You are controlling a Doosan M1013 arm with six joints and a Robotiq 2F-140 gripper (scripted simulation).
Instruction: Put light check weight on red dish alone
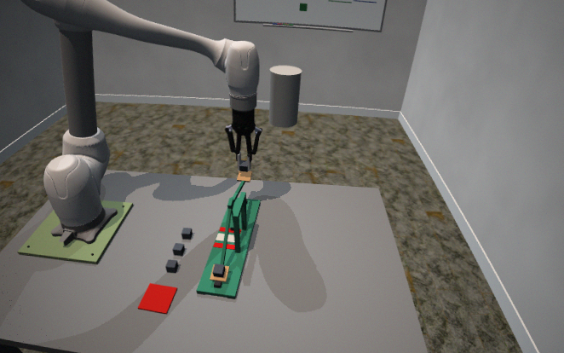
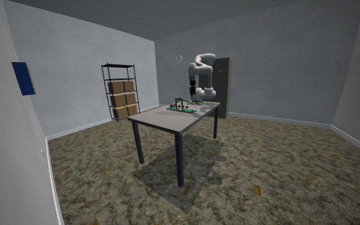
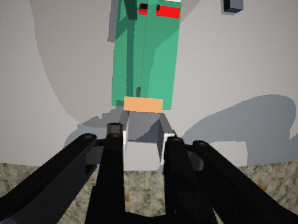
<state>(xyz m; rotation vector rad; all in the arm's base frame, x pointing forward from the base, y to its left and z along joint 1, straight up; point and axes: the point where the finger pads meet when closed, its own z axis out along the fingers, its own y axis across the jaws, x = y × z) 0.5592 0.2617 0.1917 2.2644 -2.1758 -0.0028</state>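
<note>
My gripper is now 490 mm to the left of the red dish, 200 mm above it and 150 mm past it. Round my hand: dark weight 20 mm below; then green rocker balance 200 mm to the right, 110 mm below, 10 mm ahead.
</note>
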